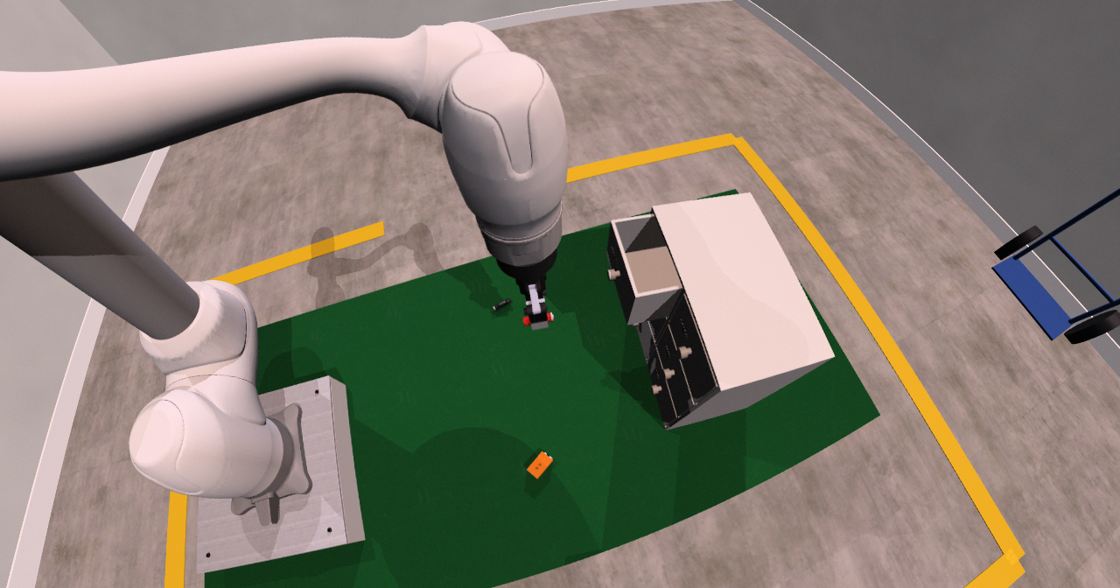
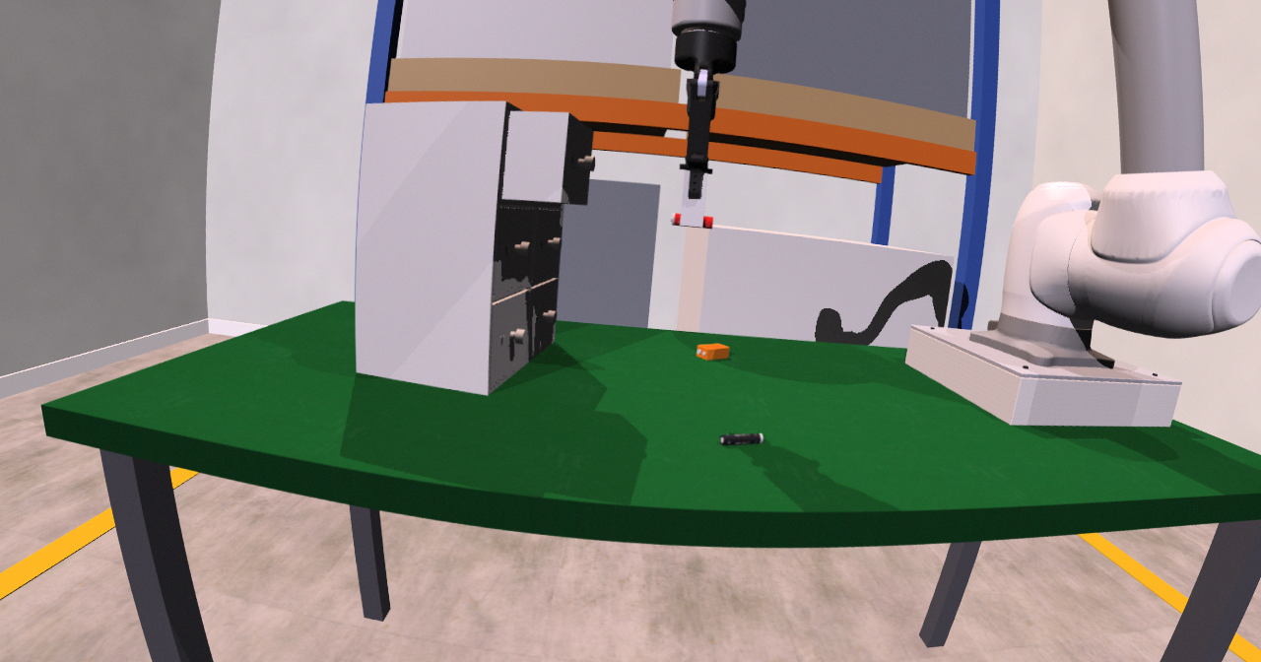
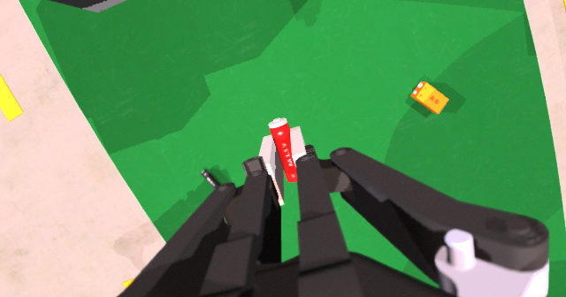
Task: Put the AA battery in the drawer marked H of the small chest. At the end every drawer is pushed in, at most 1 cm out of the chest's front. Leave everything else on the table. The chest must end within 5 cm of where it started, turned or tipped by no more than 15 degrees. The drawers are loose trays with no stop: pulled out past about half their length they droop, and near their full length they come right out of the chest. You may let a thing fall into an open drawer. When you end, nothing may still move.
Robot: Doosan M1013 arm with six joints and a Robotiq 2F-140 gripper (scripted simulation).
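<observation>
Now: hand 22 cm short of the drawer marked H, 2 cm to the left of it and 1 cm below it. Also, from my hand: black AA battery (24 cm below, 16 cm to the left, 4 cm behind); red cylinder (3 cm below); orange block (23 cm below, 19 cm to the right, 9 cm behind).
</observation>
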